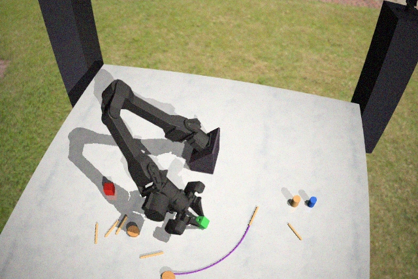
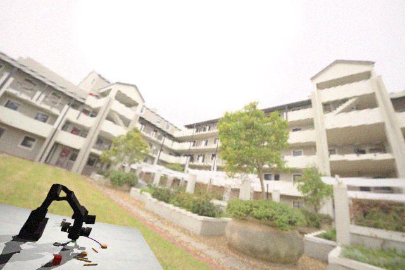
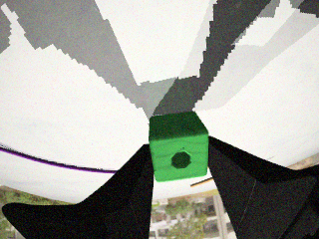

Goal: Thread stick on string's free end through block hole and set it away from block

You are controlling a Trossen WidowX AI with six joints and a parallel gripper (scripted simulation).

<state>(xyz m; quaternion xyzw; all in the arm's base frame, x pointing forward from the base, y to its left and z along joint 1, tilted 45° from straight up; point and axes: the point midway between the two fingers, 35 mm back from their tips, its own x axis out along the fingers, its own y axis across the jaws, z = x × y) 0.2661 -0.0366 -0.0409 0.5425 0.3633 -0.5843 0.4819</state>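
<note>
Right now the green block is right at my gripper tip. From my gripper tip the other things lie so: red cube: 8 cm behind, 33 cm to the right, 1 cm below; then blue cylinder: 10 cm behind, 37 cm to the left, 1 cm below; then tan cylinder: 10 cm behind, 31 cm to the left.
</note>
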